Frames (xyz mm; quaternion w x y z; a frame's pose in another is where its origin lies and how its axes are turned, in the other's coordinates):
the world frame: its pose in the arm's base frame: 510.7 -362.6 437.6 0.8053 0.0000 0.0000 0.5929
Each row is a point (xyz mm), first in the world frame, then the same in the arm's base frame.
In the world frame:
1: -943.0 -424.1 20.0
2: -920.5 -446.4 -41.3
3: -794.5 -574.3 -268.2
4: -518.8 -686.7 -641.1
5: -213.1 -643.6 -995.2
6: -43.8 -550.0 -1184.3
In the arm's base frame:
1: 635.6 -1389.0 457.6
2: 663.6 -1374.1 396.3
3: 823.2 -1291.8 169.4
4: 1012.4 -1061.9 -203.5
5: 1062.0 -757.2 -557.6
6: 1022.9 -567.8 -746.7

